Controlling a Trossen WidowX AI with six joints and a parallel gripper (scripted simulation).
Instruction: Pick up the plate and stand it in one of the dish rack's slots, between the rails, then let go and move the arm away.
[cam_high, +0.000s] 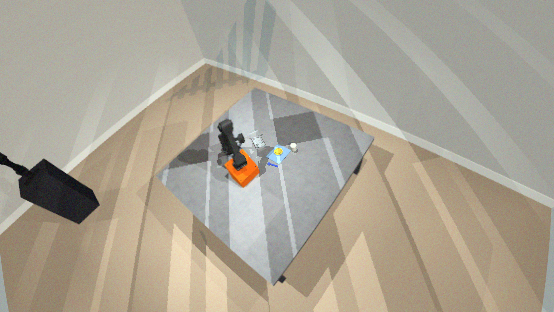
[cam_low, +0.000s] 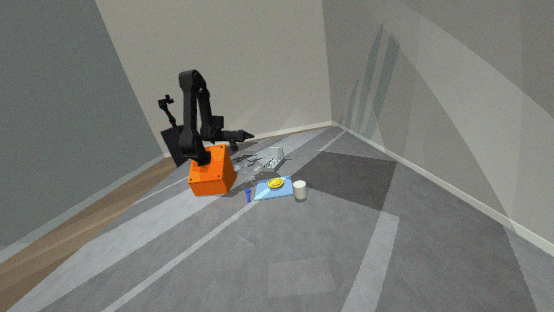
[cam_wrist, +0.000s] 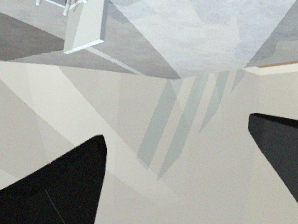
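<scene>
Now: the yellow plate 29 cm to the right of my gripper tip, 14 cm below it and 12 cm ahead of it. The rest, counted from my gripper tip: blue spoon (32 cm to the right, 15 cm below); then grey wire dish rack (13 cm below, 10 cm to the right, 10 cm ahead); then light blue mat (30 cm to the right, 15 cm below, 11 cm ahead).
</scene>
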